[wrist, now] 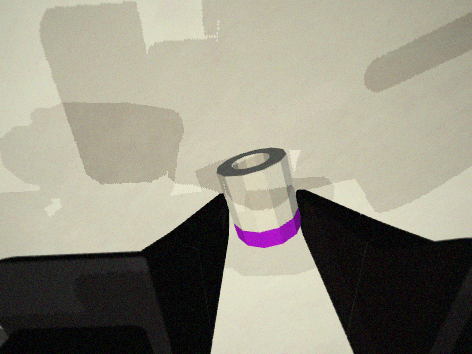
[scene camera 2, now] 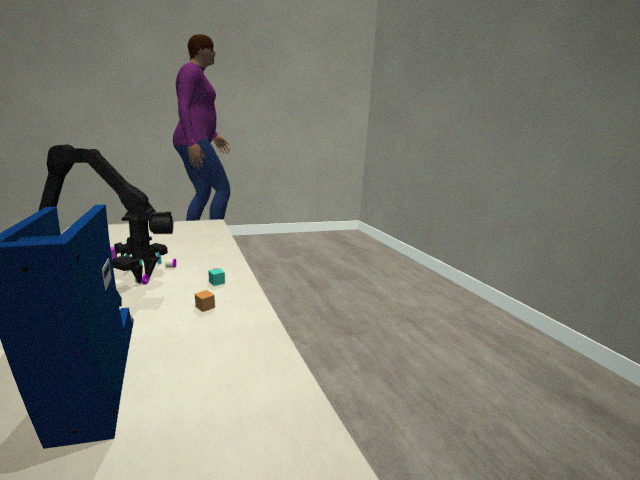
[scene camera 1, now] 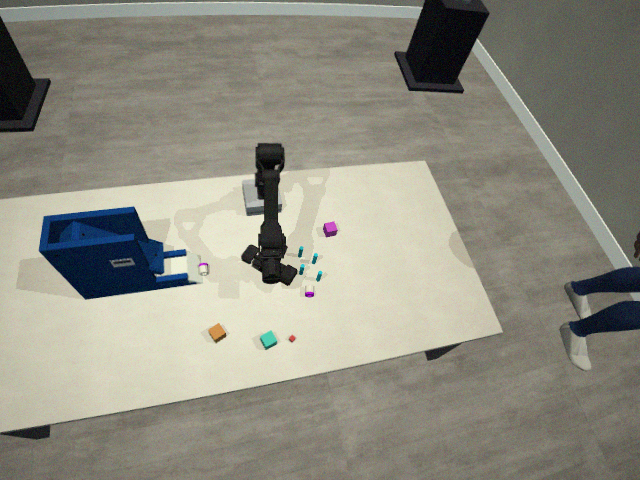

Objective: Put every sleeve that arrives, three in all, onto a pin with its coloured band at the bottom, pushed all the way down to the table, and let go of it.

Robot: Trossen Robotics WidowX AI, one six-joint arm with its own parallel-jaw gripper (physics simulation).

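My gripper (scene camera 1: 269, 264) (scene camera 2: 142, 274) (wrist: 261, 200) is shut on a white sleeve (wrist: 261, 200) with a purple band. The band is on the side nearer the wrist camera's lower edge, and the open dark-rimmed end points away, tilted. Whether the sleeve touches the table is unclear. A second sleeve (scene camera 1: 309, 290) (scene camera 2: 169, 263) lies on its side in front of the pins, its band toward the front edge. A third sleeve (scene camera 1: 203, 269) is at the mouth of the blue dispenser; its pose is too small to tell. Several teal pins (scene camera 1: 314, 258) (scene camera 2: 159, 258) stand bare, right of my gripper in scene camera 1.
The tall blue dispenser (scene camera 1: 103, 268) (scene camera 2: 67, 330) stands at the left. A magenta cube (scene camera 1: 330, 228) is behind the pins. An orange cube (scene camera 1: 217, 332) (scene camera 2: 204, 300), a teal cube (scene camera 1: 268, 339) (scene camera 2: 216, 276) and a small red cube (scene camera 1: 292, 338) lie toward the front edge.
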